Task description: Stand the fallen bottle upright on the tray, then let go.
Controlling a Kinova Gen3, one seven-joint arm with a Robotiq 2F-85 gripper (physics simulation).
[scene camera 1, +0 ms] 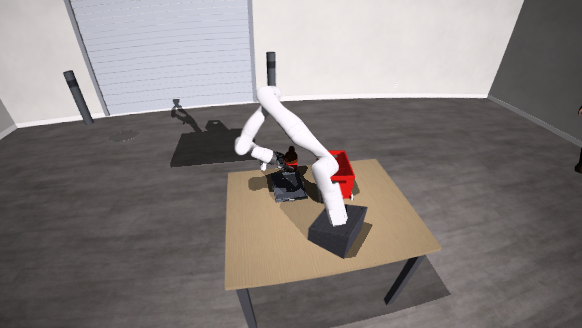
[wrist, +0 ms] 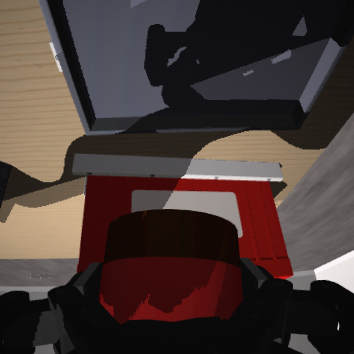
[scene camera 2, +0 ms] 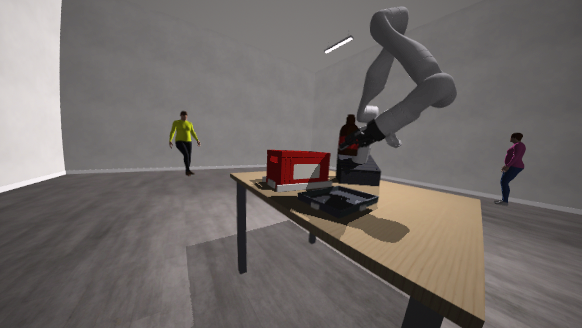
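Seen in the pictures: gripper, fingertip midpoint: (scene camera 1: 292, 165) (wrist: 170, 276) (scene camera 2: 345, 148); arm's base, link origin: (scene camera 1: 338, 219) (scene camera 2: 359, 160).
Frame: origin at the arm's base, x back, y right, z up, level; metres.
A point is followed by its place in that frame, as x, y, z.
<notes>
The brown bottle (scene camera 1: 291, 156) {-0.312, -0.242, 0.151} (scene camera 2: 350, 131) {-0.363, -0.272, 0.130} (wrist: 171, 285) {-0.336, -0.282, 0.077} with a red label is held in the air, neck up and roughly upright. In the wrist view its lower end points towards the camera's middle. My gripper (scene camera 1: 288, 163) {-0.346, -0.238, 0.066} (scene camera 2: 349, 144) {-0.346, -0.238, 0.066} (wrist: 170, 276) {-0.346, -0.238, 0.066} is shut on the bottle's body from the side, with one finger on each side of the label. The dark tray (scene camera 1: 299, 198) {-0.268, -0.188, -0.122} (scene camera 2: 331, 210) {-0.490, -0.353, -0.120} (wrist: 200, 118) {-0.407, -0.176, -0.122} lies flat on the table below, apart from the bottle's base. The arm's shadow falls across the tray.
A red crate (scene camera 1: 343, 187) {-0.289, 0.070, -0.043} (scene camera 2: 276, 169) {-0.555, -0.027, -0.045} (wrist: 100, 215) {-0.302, -0.061, -0.045} stands on the table beside the tray. The arm's dark base block (scene camera 1: 326, 234) {0.078, -0.062, -0.020} (scene camera 2: 361, 176) {-0.065, -0.087, -0.084} stands on the table (scene camera 1: 260, 250) {0.103, -0.377, -0.134} (scene camera 2: 440, 235) {-0.306, -0.562, -0.134}. The table's edge runs close past the tray.
</notes>
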